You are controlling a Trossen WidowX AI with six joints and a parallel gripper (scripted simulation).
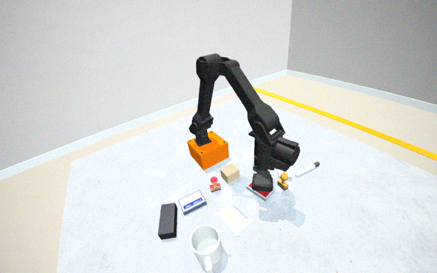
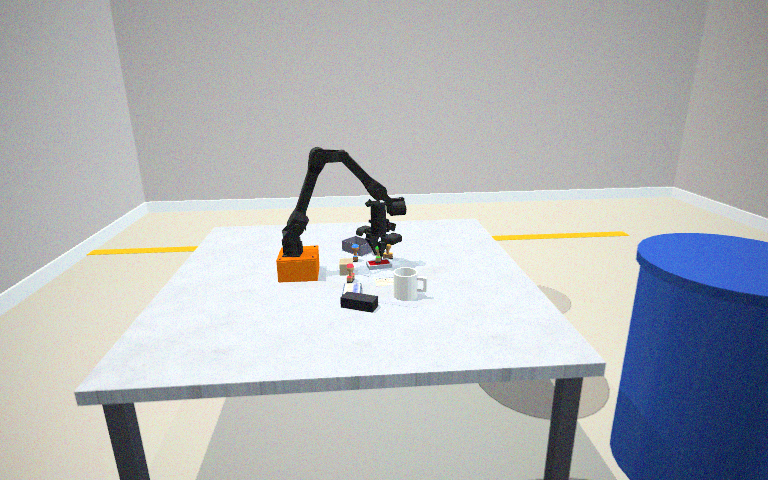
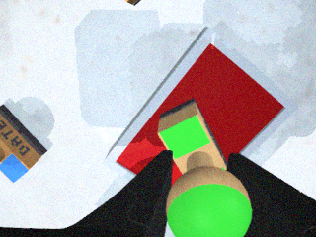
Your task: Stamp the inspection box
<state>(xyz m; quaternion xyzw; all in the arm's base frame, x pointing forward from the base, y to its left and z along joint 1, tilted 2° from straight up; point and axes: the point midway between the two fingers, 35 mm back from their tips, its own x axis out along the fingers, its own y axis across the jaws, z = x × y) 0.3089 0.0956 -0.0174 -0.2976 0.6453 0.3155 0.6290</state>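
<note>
Right now the green-knobbed stamp is right at my gripper tip. Round my gripper tip: yellow-knobbed stamp: 80 mm to the left, 30 mm ahead, 20 mm below; blue-knobbed stamp: 100 mm behind, 60 mm to the left, 20 mm below; red ink pad: 40 mm below.
</note>
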